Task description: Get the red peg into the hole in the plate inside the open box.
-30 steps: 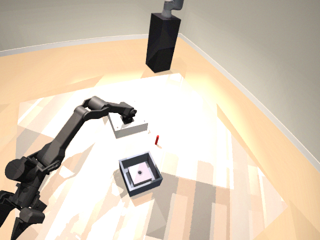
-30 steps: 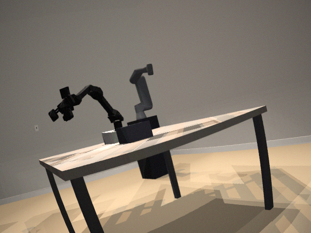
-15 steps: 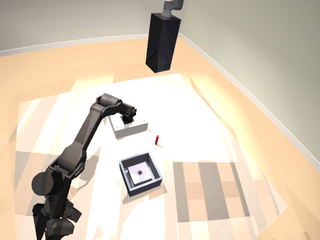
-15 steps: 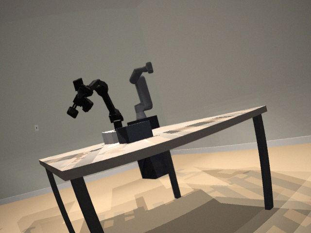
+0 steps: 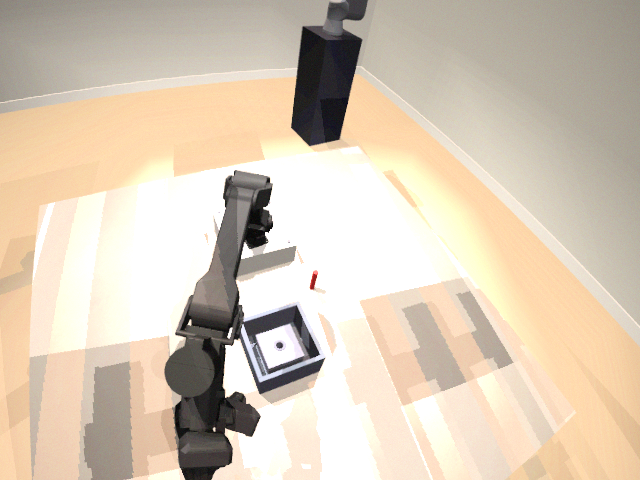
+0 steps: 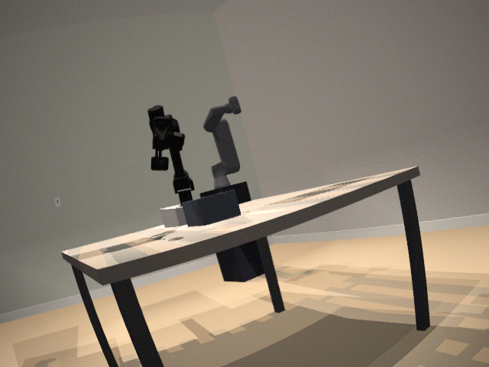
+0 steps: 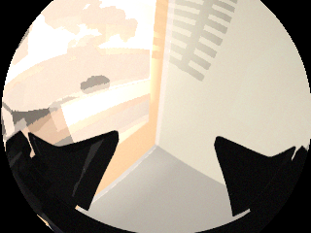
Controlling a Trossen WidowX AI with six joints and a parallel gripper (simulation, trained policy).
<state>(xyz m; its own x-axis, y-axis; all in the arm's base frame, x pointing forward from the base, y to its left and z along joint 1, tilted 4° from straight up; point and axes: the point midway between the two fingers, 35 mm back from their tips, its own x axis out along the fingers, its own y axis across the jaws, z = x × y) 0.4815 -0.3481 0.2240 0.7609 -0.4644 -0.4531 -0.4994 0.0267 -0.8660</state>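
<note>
Now: gripper tip 450 mm to the right of the red peg, 340 mm past it and 230 mm above it. From my gripper tip the other things lie so: dark box 270 mm to the left, 240 mm below, 210 mm behind; then grey plate 270 mm to the left, 220 mm below, 210 mm behind.
</note>
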